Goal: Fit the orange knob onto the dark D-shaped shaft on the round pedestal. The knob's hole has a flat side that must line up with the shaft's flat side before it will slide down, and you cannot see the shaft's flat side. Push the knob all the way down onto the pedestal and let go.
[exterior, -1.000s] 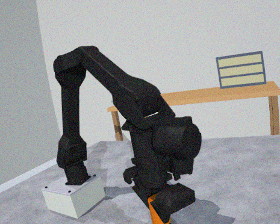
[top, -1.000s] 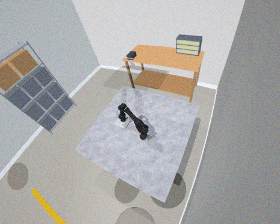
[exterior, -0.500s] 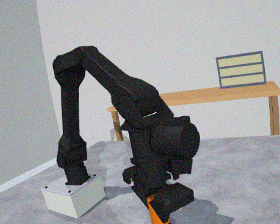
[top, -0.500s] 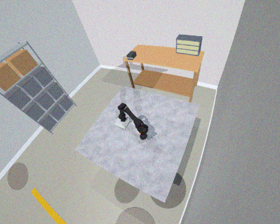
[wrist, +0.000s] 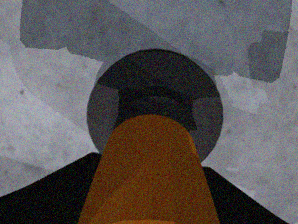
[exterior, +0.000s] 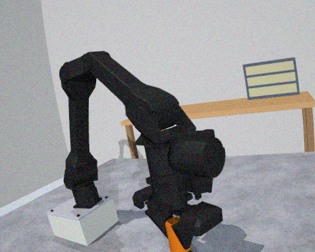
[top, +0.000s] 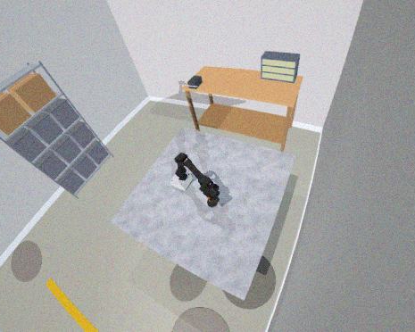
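Right now my gripper tip is 2 cm below the orange knob. The rest, counted from my gripper tip: round dark pedestal: 4 cm below.
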